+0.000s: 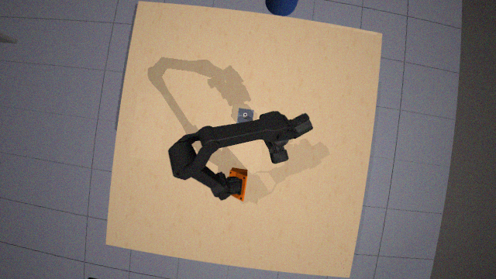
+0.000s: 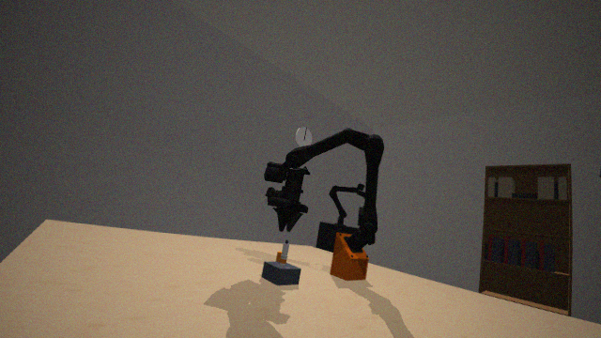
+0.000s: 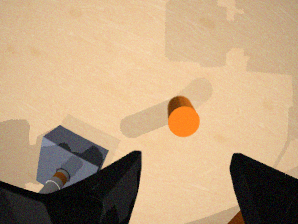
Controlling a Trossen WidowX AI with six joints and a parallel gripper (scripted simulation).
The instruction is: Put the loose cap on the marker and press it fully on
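My gripper tip is 90 mm above the orange cap. The rest, counted from my gripper tip: holder block: 90 mm ahead, 120 mm to the left, 100 mm below.
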